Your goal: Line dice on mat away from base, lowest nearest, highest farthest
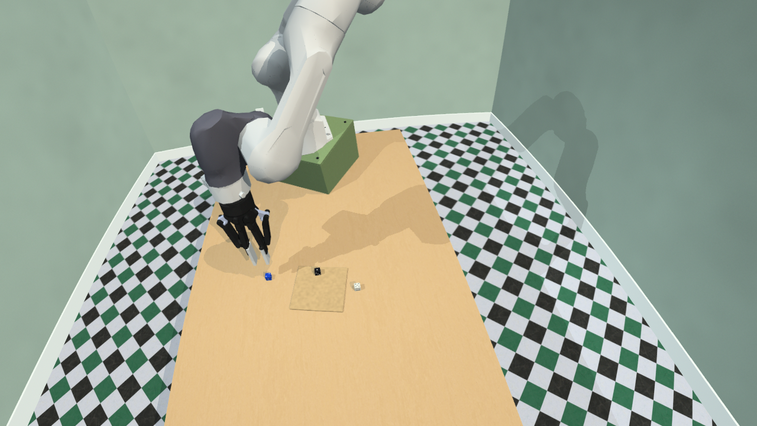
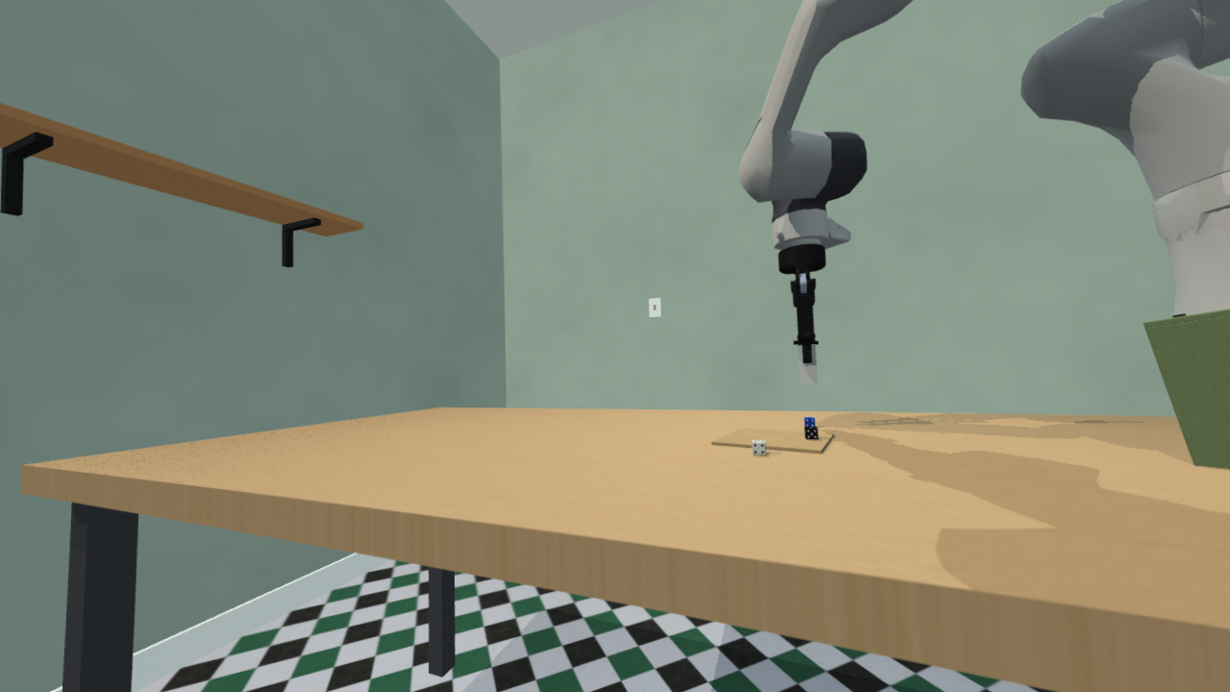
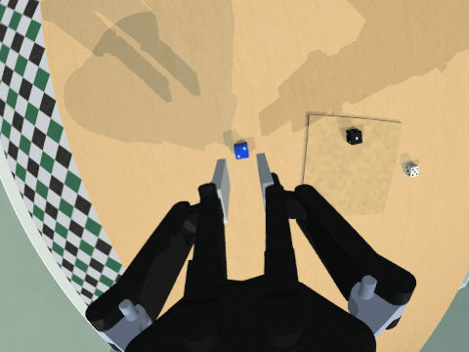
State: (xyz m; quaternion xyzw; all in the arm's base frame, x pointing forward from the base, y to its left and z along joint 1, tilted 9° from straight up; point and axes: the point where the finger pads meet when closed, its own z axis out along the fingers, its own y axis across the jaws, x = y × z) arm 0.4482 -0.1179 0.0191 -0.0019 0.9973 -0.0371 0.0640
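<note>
Now: hand 10 cm above the blue die. The rest, counted from my hand: black die: 14 cm to the left, 10 cm below; then tan mat: 5 cm ahead, 14 cm to the left, 11 cm below; then white die: 6 cm ahead, 25 cm to the left, 10 cm below.
</note>
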